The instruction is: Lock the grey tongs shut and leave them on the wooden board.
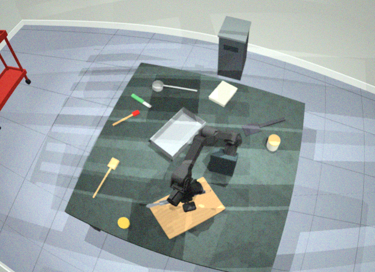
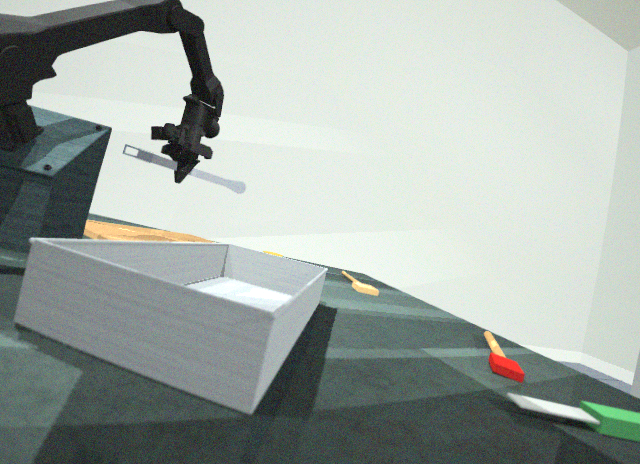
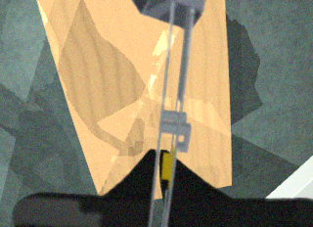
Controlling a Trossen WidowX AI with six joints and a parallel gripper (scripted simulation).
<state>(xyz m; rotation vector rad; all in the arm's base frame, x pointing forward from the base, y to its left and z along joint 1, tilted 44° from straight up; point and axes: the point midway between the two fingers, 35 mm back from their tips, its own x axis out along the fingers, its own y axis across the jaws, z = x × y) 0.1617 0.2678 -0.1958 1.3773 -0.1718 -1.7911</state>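
My gripper tip is 40 mm below the yellow lock piece, 20 mm past it and 10 mm to the left of it. The rest, counted from my gripper tip: dark spatula (660 mm to the right, 320 mm behind, 150 mm below); roasting tin (450 mm to the right, 180 mm ahead, 130 mm below); wooden board (150 mm below).
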